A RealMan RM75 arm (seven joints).
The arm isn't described. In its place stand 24 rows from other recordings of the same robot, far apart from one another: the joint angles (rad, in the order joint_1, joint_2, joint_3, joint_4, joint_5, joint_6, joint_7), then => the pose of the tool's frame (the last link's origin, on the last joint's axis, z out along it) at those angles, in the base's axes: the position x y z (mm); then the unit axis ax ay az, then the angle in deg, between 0 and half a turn.
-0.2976 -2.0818 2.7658 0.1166 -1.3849 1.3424 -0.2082 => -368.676 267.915 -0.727 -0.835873 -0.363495 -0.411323 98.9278
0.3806 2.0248 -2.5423 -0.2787 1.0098 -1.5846 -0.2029 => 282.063 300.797 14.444 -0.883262 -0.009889 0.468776 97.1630
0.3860 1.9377 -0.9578 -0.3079 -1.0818 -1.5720 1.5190 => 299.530 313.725 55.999 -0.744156 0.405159 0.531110 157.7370
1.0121 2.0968 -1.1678 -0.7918 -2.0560 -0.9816 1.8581 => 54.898 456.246 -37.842 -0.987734 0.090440 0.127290 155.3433
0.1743 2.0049 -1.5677 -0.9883 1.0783 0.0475 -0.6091 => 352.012 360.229 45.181 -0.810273 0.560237 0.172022 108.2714
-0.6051 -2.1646 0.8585 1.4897 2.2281 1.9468 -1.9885 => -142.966 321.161 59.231 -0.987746 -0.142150 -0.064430 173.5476
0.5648 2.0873 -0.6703 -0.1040 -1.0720 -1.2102 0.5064 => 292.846 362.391 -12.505 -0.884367 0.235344 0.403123 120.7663
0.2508 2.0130 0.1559 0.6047 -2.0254 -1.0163 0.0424 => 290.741 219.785 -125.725 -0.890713 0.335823 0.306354 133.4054
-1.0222 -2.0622 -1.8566 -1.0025 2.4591 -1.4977 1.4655 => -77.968 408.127 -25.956 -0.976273 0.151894 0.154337 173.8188
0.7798 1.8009 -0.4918 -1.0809 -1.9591 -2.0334 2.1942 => 151.480 367.806 192.479 -0.936649 0.255566 0.239531 171.9259
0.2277 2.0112 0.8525 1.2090 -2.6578 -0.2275 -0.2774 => 163.906 309.255 -100.826 -0.964857 0.125480 0.230882 132.0232
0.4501 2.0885 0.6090 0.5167 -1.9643 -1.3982 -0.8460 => 225.303 331.930 -25.122 -0.945797 -0.116016 0.303329 84.6812
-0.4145 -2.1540 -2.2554 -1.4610 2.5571 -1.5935 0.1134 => -254.128 329.470 71.479 -0.688410 -0.723182 -0.055672 151.3636
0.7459 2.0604 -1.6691 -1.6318 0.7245 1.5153 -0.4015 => 41.595 329.403 -27.284 -0.984067 0.150297 -0.094992 163.1274
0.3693 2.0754 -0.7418 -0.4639 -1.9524 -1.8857 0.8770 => 278.356 228.774 -22.628 -0.935776 0.069365 0.345706 175.5928
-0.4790 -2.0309 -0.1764 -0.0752 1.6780 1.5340 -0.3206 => -303.549 322.599 26.694 -0.827522 -0.182500 -0.530944 109.0925
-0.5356 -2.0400 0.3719 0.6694 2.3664 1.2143 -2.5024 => -355.717 349.719 46.185 -0.610566 -0.754835 -0.239651 152.7298
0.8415 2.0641 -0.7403 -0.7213 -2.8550 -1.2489 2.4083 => 265.188 410.754 10.234 -0.857318 0.501734 -0.115186 152.8626
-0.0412 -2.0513 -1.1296 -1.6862 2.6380 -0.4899 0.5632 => -151.479 301.470 -42.730 -0.986135 -0.143326 -0.083634 133.3148
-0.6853 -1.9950 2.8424 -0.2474 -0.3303 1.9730 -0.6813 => -244.238 284.642 -0.340 -0.916004 0.000368 -0.401170 171.9313
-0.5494 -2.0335 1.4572 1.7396 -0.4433 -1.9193 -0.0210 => -156.154 311.953 51.044 -0.825067 -0.519997 0.221060 150.2988
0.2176 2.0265 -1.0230 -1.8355 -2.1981 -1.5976 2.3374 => 201.547 300.000 129.728 -0.952771 0.302005 0.031934 144.5744
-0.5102 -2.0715 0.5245 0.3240 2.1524 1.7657 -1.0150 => -270.543 259.541 -40.825 -0.931949 -0.163032 -0.323869 177.1786
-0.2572 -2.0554 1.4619 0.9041 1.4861 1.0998 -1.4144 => -251.193 309.757 -45.121 -0.956528 -0.201885 -0.210470 158.5782
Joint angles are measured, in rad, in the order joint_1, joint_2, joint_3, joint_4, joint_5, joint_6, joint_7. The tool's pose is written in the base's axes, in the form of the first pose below.
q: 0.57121 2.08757 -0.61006 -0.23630 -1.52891 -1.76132 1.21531
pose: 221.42 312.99 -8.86 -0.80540 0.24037 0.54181 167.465
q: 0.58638 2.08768 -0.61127 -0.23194 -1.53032 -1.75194 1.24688
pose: 217.51 316.63 -10.40 -0.80269 0.25107 0.54098 168.757
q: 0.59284 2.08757 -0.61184 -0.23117 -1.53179 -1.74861 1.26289
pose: 215.78 318.16 -10.91 -0.80155 0.25600 0.54036 169.409
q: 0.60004 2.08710 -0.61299 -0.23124 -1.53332 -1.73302 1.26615
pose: 214.85 321.19 -11.93 -0.80351 0.25858 0.53620 169.195
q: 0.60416 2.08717 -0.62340 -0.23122 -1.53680 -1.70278 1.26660
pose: 215.78 324.10 -15.34 -0.80858 0.26508 0.52529 168.677
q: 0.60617 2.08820 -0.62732 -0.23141 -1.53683 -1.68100 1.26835
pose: 216.67 326.30 -17.36 -0.81041 0.27084 0.51950 168.120
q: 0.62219 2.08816 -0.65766 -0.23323 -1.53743 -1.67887 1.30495
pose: 210.61 327.71 -21.05 -0.81334 0.27717 0.51152 170.768
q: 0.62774 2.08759 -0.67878 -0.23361 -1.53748 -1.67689 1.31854
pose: 208.47 327.47 -23.52 -0.81652 0.27959 0.50510 172.041
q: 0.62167 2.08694 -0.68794 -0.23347 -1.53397 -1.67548 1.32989
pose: 210.37 325.96 -24.13 -0.81524 0.28652 0.50328 172.364
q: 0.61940 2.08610 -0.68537 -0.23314 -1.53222 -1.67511 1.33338
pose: 211.36 325.97 -23.38 -0.81361 0.28905 0.50447 172.206
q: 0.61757 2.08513 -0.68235 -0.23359 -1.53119 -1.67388 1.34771
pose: 212.31 326.25 -22.53 -0.81057 0.29564 0.50555 172.318
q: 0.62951 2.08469 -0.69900 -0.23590 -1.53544 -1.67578 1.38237
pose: 207.91 327.15 -24.47 -0.81144 0.30250 0.50007 174.428
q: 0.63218 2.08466 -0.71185 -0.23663 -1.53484 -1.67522 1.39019
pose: 206.72 326.81 -25.90 -0.81324 0.30386 0.49630 175.154
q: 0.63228 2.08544 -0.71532 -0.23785 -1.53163 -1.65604 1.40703
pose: 207.90 328.79 -27.10 -0.81122 0.31487 0.49272 174.856
